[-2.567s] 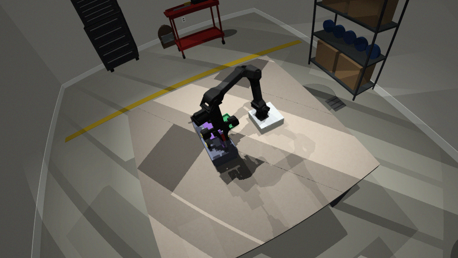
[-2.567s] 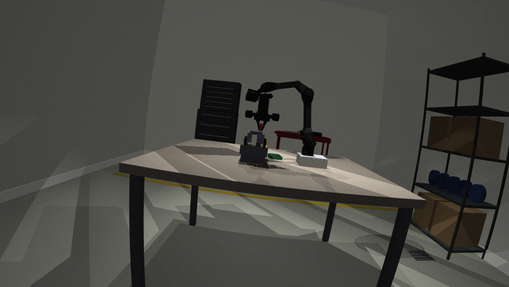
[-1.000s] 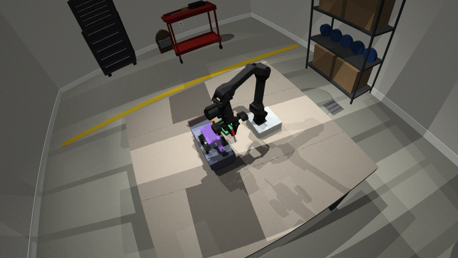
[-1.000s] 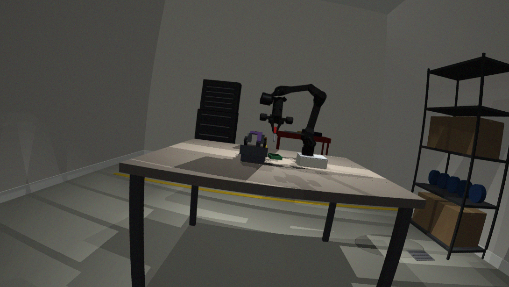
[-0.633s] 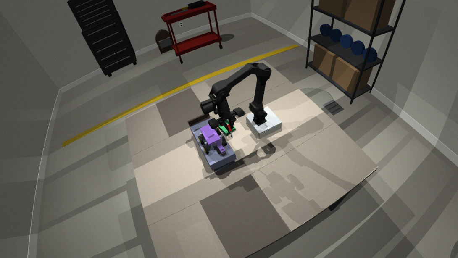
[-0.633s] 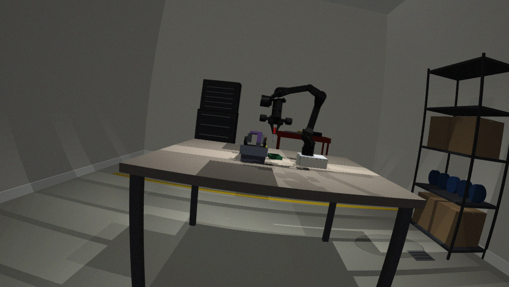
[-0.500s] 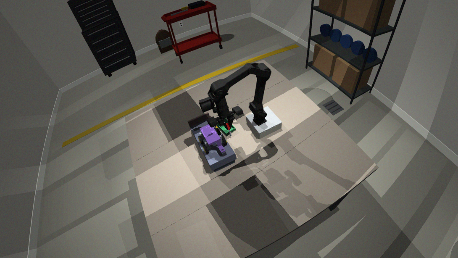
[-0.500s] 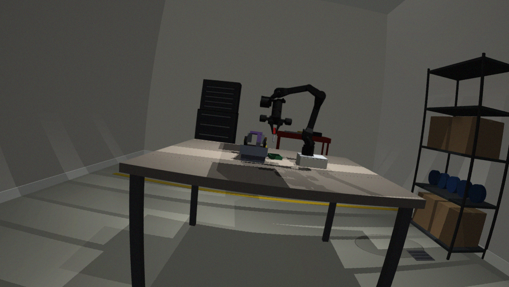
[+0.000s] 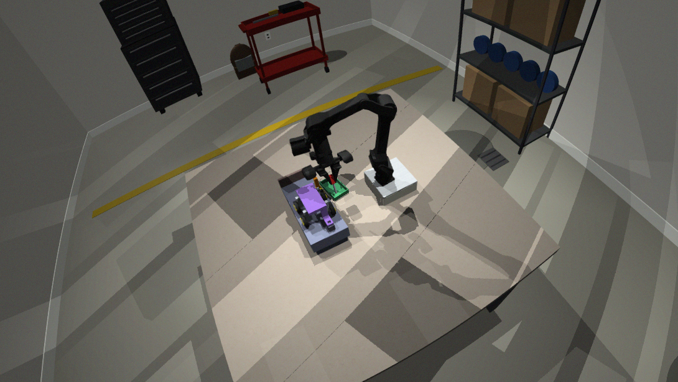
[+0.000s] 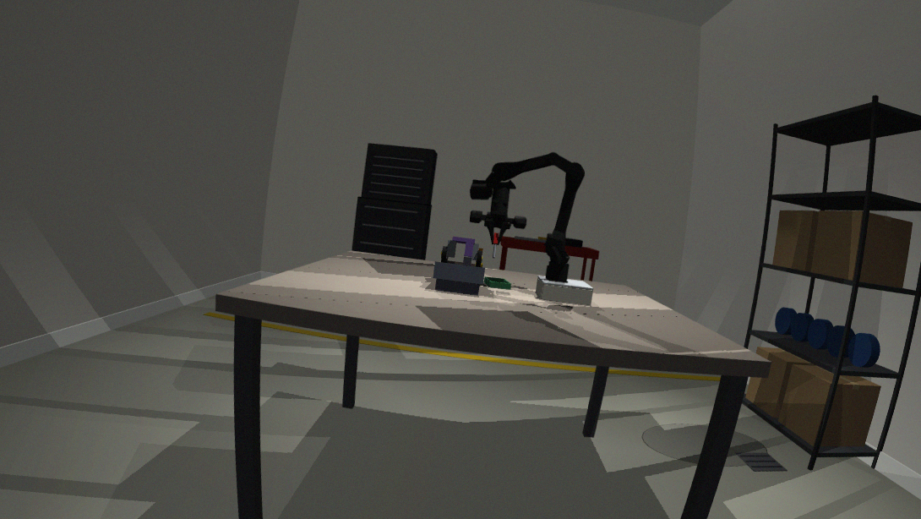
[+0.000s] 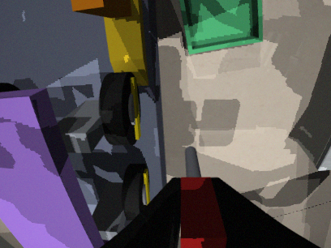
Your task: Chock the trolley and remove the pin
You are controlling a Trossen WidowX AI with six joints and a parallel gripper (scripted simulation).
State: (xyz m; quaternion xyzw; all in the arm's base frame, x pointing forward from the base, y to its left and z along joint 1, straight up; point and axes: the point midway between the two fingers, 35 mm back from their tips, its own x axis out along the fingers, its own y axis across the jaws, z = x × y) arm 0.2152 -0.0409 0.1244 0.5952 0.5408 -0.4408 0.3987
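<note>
The green tray lies 160 mm below my gripper tip, 100 mm to the right of it and 40 mm behind it. Round my gripper tip: red-headed stop pin (right at my gripper tip); purple trolley (100 mm ahead, 40 mm below, 20 mm to the left); yellow chock (70 mm below, 60 mm to the right, 40 mm ahead).
</note>
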